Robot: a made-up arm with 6 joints. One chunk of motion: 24 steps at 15 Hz.
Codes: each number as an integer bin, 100 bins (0 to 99) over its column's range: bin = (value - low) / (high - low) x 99, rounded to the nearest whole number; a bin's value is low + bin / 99 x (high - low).
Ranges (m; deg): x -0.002..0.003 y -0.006..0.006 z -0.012..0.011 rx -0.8..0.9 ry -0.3..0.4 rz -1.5..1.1
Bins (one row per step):
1: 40 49 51 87 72 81
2: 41 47 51 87 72 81
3: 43 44 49 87 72 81
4: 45 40 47 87 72 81
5: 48 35 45 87 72 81
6: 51 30 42 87 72 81
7: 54 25 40 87 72 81
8: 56 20 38 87 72 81
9: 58 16 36 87 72 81
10: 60 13 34 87 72 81
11: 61 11 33 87 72 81
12: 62 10 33 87 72 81
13: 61 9 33 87 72 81
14: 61 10 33 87 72 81
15: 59 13 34 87 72 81
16: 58 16 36 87 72 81
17: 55 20 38 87 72 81
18: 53 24 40 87 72 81
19: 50 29 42 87 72 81
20: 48 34 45 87 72 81
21: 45 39 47 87 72 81
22: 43 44 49 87 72 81
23: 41 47 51 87 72 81
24: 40 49 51 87 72 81
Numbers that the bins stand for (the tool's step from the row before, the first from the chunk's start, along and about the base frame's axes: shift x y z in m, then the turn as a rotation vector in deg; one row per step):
1: 0.00002 -0.00006 -0.00015 0.694 0.209 0.627
2: 0.00007 -0.00030 -0.00015 0.694 0.209 0.627
3: 0.00017 -0.00067 -0.00062 0.694 0.209 0.627
4: 0.00027 -0.00115 -0.00108 0.694 0.209 0.627
5: 0.00042 -0.00176 -0.00155 0.694 0.209 0.627
6: 0.00058 -0.00236 -0.00224 0.694 0.209 0.627
7: 0.00073 -0.00297 -0.00271 0.694 0.209 0.627
8: 0.00083 -0.00358 -0.00317 0.694 0.209 0.627
9: 0.00093 -0.00406 -0.00364 0.694 0.209 0.627
10: 0.00103 -0.00442 -0.00410 0.694 0.209 0.627
11: 0.00108 -0.00467 -0.00433 0.694 0.209 0.627
12: 0.00113 -0.00479 -0.00433 0.694 0.209 0.627
13: 0.00108 -0.00491 -0.00433 0.694 0.209 0.627
14: 0.00108 -0.00479 -0.00433 0.694 0.209 0.627
15: 0.00098 -0.00442 -0.00410 0.694 0.209 0.627
16: 0.00093 -0.00406 -0.00364 0.694 0.209 0.627
17: 0.00078 -0.00358 -0.00317 0.694 0.209 0.627
18: 0.00068 -0.00309 -0.00271 0.694 0.209 0.627
19: 0.00053 -0.00248 -0.00224 0.694 0.209 0.627
20: 0.00042 -0.00188 -0.00155 0.694 0.209 0.627
21: 0.00027 -0.00127 -0.00108 0.694 0.209 0.627
22: 0.00017 -0.00067 -0.00062 0.694 0.209 0.627
23: 0.00007 -0.00030 -0.00015 0.694 0.209 0.627
24: 0.00002 -0.00006 -0.00015 0.694 0.209 0.627

